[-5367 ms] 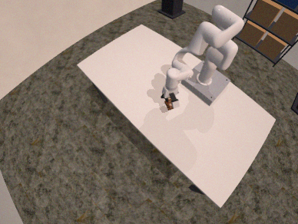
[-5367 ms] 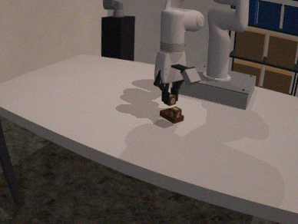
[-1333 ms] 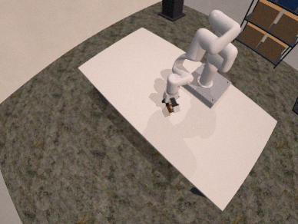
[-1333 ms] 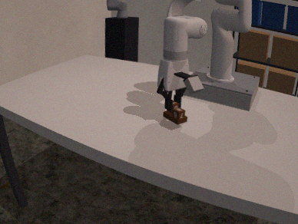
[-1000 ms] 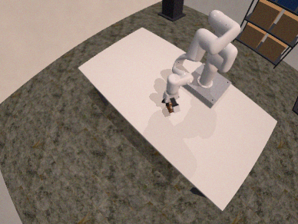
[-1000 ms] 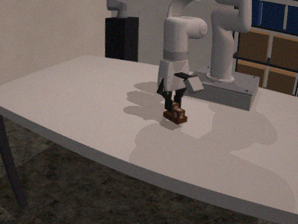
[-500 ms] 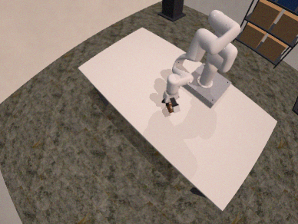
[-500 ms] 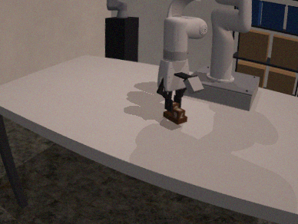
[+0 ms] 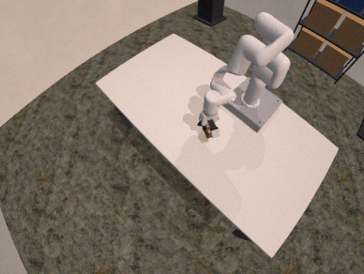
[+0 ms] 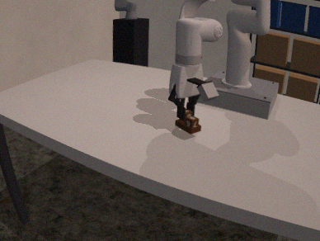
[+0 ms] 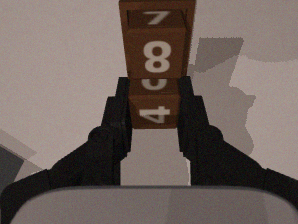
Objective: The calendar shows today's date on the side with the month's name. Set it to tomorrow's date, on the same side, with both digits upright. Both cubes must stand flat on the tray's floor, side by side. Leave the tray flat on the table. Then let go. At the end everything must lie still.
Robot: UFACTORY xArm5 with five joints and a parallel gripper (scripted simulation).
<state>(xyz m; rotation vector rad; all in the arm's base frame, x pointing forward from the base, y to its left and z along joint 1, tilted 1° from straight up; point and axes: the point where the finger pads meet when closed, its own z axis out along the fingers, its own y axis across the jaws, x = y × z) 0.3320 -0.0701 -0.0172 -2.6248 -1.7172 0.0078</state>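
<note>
Now: hand 1 cm above the brown wooden cube. Round my hand: tray 1 cm ahead, 2 cm to the left, 4 cm below.
</note>
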